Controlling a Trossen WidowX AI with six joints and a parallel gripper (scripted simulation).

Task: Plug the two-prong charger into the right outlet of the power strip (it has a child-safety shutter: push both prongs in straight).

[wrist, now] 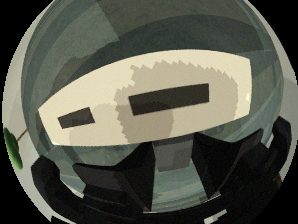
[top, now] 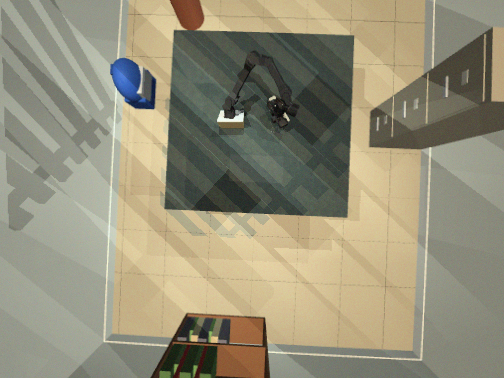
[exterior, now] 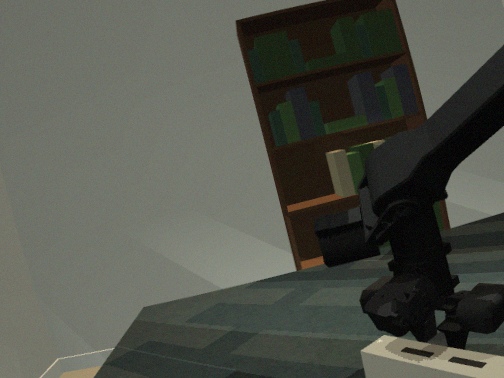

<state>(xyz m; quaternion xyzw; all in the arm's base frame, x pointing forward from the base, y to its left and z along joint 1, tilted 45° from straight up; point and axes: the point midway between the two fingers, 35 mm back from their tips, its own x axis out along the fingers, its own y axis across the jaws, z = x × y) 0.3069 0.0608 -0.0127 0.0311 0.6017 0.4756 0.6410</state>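
Right now my gripper tip is 1 cm to the right of the dark charger, 1 cm below it and 1 cm short of it.
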